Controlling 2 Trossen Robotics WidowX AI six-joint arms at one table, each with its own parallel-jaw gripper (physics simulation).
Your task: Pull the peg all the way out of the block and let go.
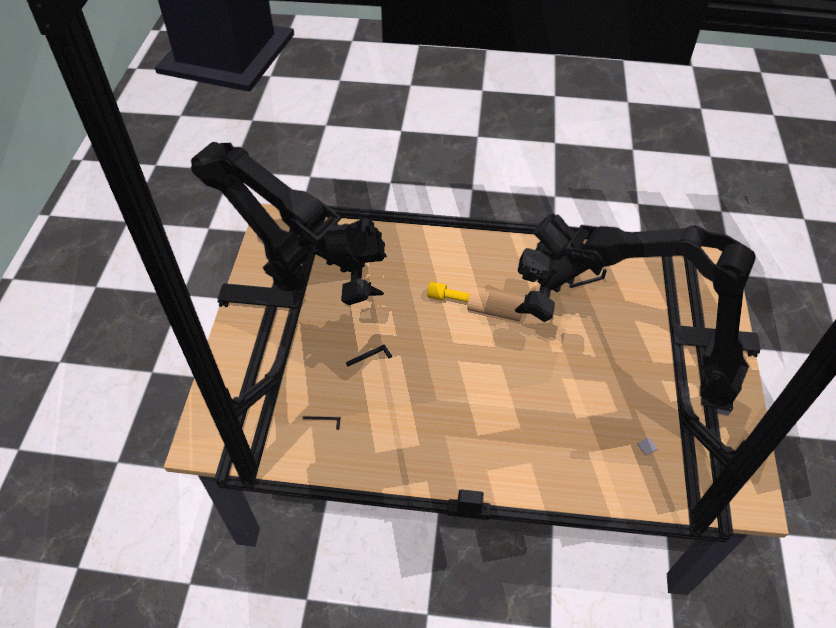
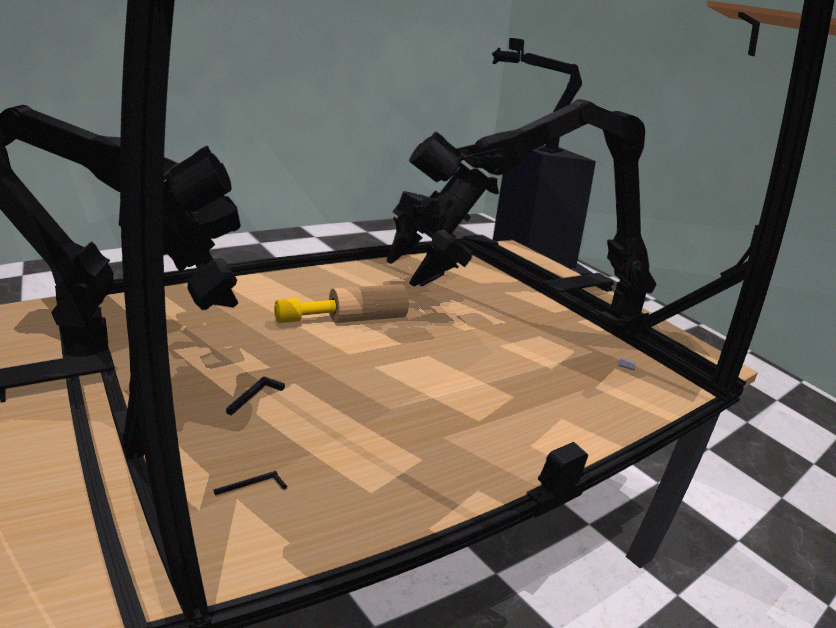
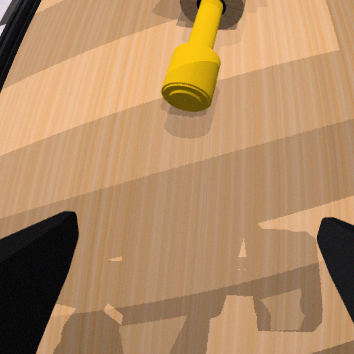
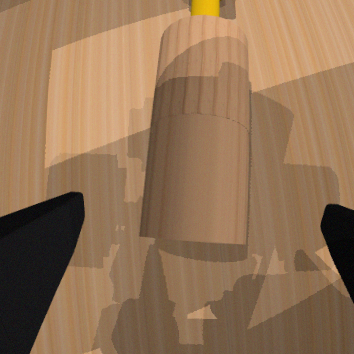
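Pixels of known places: left gripper, fingertip midpoint: [image 1: 383,275] [image 3: 202,227]; right gripper, fingertip midpoint: [image 1: 520,294] [image 2: 399,273] [image 4: 207,211]; left arm's base, origin of the base link: [image 1: 289,283] [image 2: 85,350]; right arm's base, origin of the base link: [image 1: 716,395] [image 2: 625,312].
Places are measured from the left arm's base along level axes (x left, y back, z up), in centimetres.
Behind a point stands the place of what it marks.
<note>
The yellow peg [image 1: 436,290] @[z 2.1, x 6.3, y -33.8 cm] [image 2: 287,310] @[z 1.4, x 5.6, y -33.2 cm] [image 3: 192,72] @[z 2.4, x 6.7, y -32.8 cm] [image 4: 205,7] @[z 1.7, x 7.3, y -38.9 cm] lies level, its wide head clear of the round wooden block [image 1: 496,304] @[z 3.0, x 5.6, y -47.8 cm] [image 2: 373,303] @[z 2.0, x 4.9, y -47.3 cm] [image 3: 234,16] @[z -0.2, x 5.4, y -41.5 cm] [image 4: 200,150] @[z 3.6, x 7.3, y -49.5 cm]. Its shaft runs to the dark hole in the block's end face; how deep the tip sits is hidden. The block lies on its side on the table. My left gripper [image 1: 378,287] @[z 7.4, x 2.9, y -22.6 cm] [image 2: 228,294] @[z 7.4, x 2.9, y -22.6 cm] [image 3: 202,227] @[z 7.4, x 2.9, y -22.6 cm] is open and empty, a little back from the peg's head. My right gripper [image 1: 529,299] @[z 5.9, x 7.4, y -52.5 cm] [image 2: 402,271] @[z 5.9, x 7.4, y -52.5 cm] [image 4: 207,211] @[z 5.9, x 7.4, y -52.5 cm] is open around empty space above the block's far end, apart from it.
Black L-shaped rods [image 1: 366,355] @[z -1.2, x -13.1, y -23.6 cm] [image 2: 246,395] @[z -1.1, x -13.5, y -23.1 cm] lie on the table, another [image 1: 321,418] @[z -1.4, x -30.4, y -19.8 cm] [image 2: 246,484] @[z -1.6, x -30.5, y -19.8 cm] nearer the front edge and one [image 1: 589,279] @[z -1.2, x 22.7, y -66.8 cm] behind the right gripper. A small grey piece [image 1: 647,446] @[z -1.6, x -17.3, y -85.1 cm] [image 2: 627,363] @[z -1.6, x -17.3, y -85.0 cm] lies at the front right. Black frame rails edge the wooden table.
</note>
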